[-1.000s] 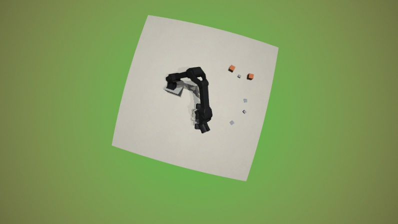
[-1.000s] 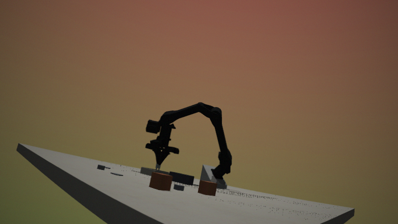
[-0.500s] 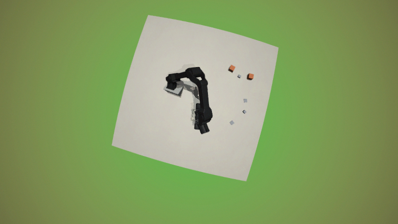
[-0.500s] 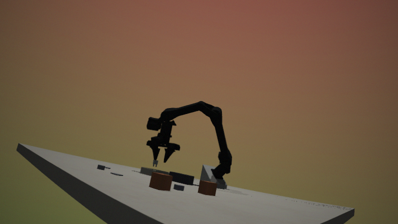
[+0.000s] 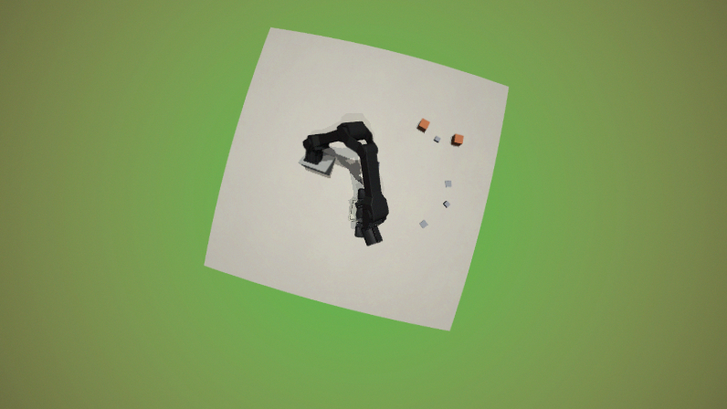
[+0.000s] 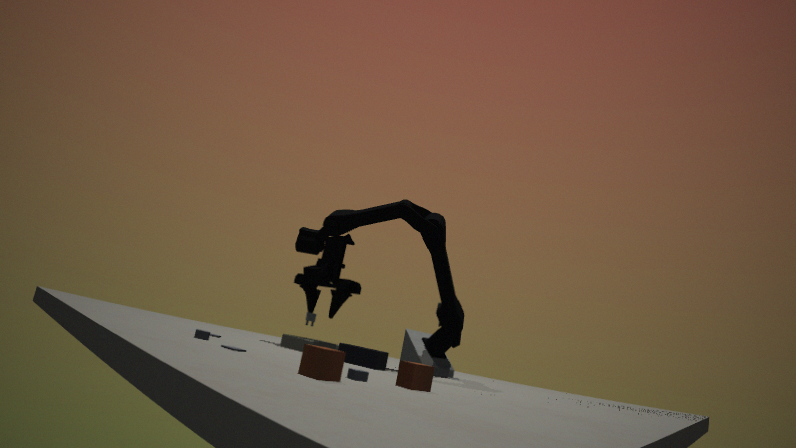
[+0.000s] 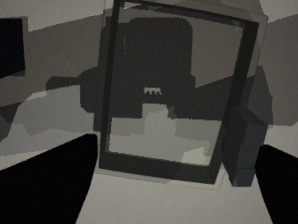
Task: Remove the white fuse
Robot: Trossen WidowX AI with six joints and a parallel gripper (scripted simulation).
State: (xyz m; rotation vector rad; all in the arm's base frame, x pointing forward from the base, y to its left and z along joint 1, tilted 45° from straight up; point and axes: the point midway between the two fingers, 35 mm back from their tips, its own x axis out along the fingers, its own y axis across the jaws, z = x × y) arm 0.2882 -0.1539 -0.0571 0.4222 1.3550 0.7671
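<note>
Now: the white fuse 1 cm ahead of my gripper tip, 3 cm to the right of it and 1 cm below it. From my gripper tip the other things lie so: pale tray: 9 cm below; then purple fuse: 1 cm behind, 16 cm to the left, 7 cm below; then green fuse: 14 cm to the left, 7 cm below.
</note>
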